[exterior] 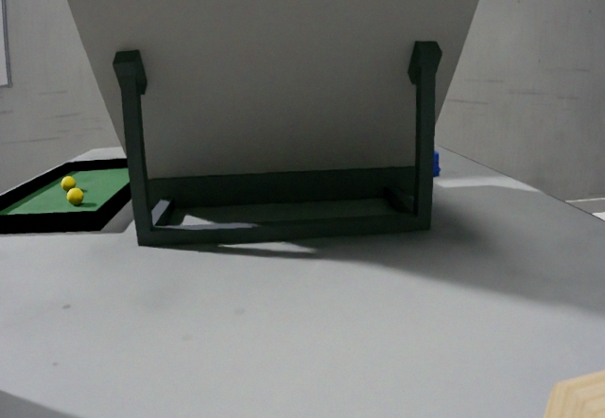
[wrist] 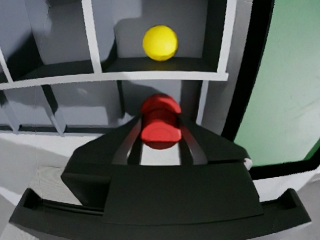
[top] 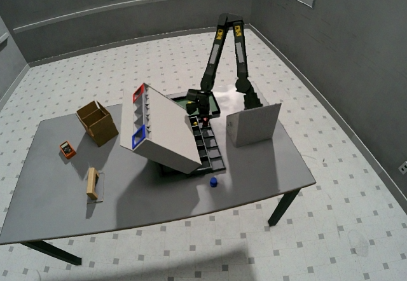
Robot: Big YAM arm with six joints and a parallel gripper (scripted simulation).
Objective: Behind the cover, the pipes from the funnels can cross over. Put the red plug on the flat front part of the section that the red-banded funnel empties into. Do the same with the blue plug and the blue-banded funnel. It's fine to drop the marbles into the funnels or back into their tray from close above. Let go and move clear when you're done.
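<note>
Now: hand 17 cm to the left of the green marble tray, 9 cm short of it and 3 cm above it. Also, from my hand: white sloped cover: 18 cm ahead, 17 cm to the left, 17 cm above.
</note>
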